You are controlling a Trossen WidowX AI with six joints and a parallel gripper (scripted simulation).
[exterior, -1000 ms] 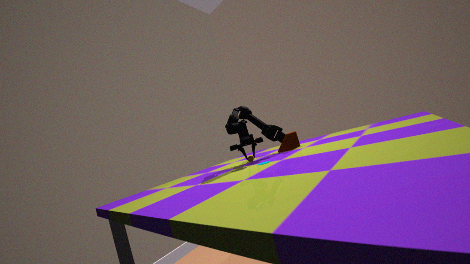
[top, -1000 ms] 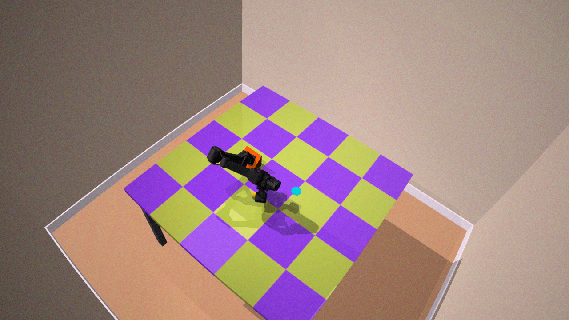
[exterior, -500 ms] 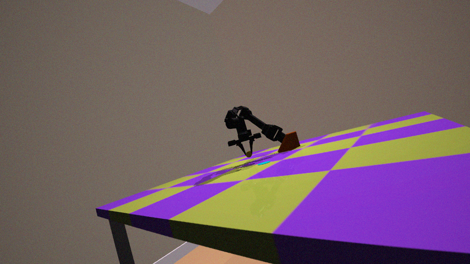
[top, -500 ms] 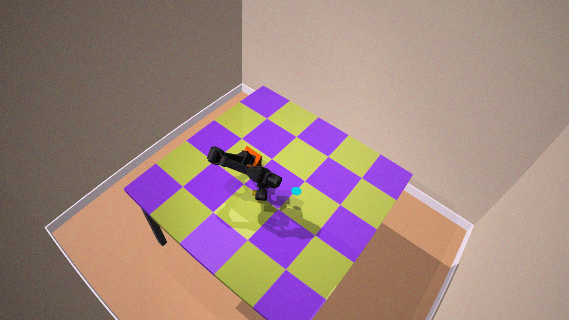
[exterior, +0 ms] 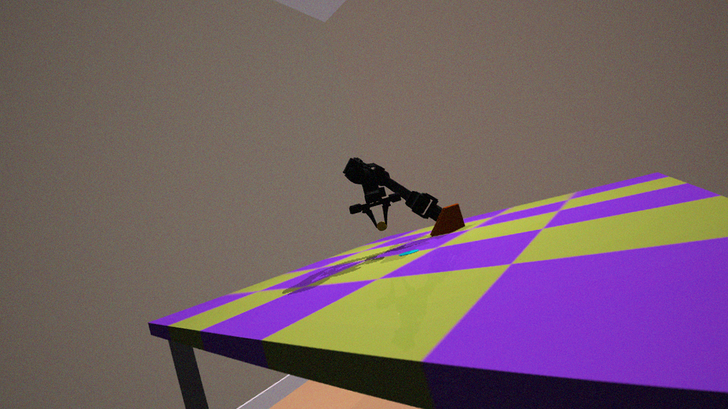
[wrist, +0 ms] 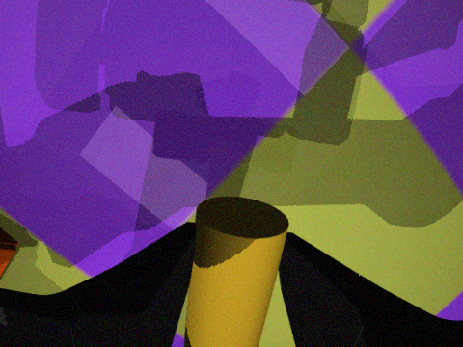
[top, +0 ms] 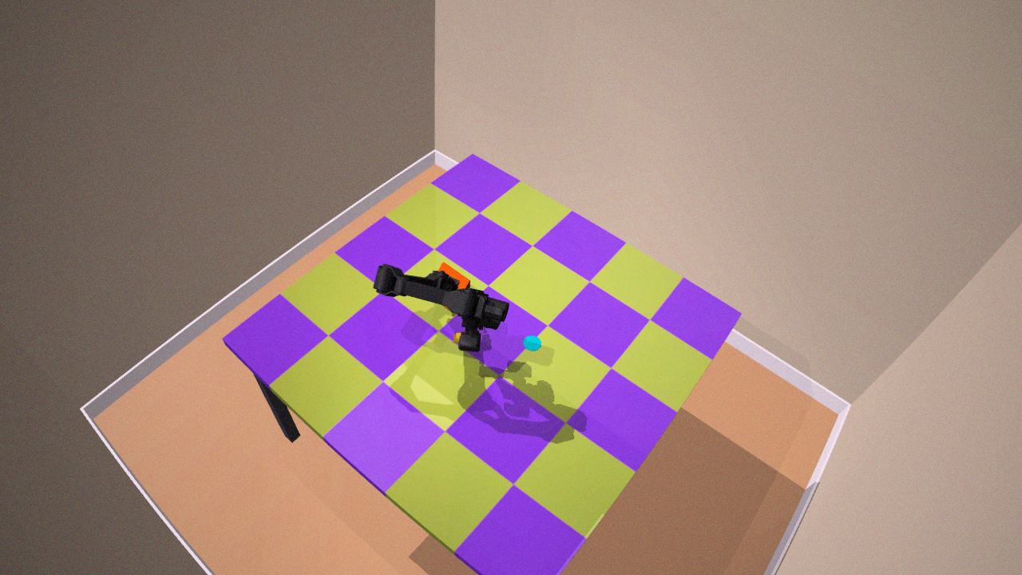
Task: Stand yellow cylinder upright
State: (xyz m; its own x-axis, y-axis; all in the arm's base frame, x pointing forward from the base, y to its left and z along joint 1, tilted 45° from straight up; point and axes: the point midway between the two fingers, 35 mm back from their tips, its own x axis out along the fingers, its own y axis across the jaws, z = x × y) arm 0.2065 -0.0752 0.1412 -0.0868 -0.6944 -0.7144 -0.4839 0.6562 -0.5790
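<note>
My gripper tip is 160 mm to the right of the cyan circle, 140 mm short of it and 90 mm above it. Also, from my gripper tip: yellow cylinder 20 mm behind, 10 mm to the right.
</note>
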